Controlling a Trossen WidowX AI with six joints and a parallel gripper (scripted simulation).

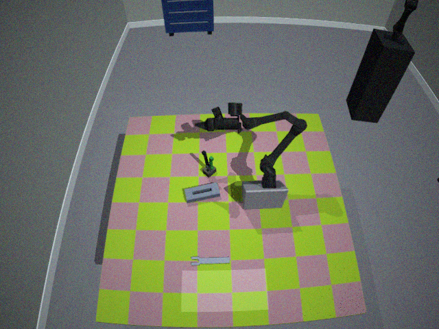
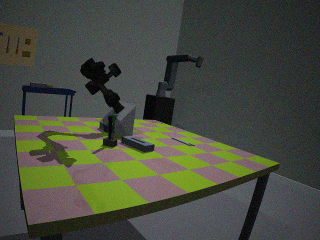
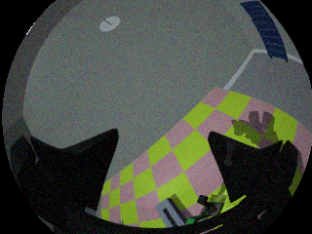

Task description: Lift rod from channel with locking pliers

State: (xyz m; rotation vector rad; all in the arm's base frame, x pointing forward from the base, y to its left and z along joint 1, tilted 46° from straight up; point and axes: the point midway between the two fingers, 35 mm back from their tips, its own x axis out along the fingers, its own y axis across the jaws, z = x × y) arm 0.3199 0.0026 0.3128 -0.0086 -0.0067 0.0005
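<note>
The small dark holster is 310 mm below my gripper tip, 70 mm to the left of it and 60 mm behind it. Also, from my gripper tip: thin flat grey tool (580 mm to the left, 320 mm below, 90 mm behind); grey channel block (300 mm below, 210 mm to the left, 40 mm behind).
</note>
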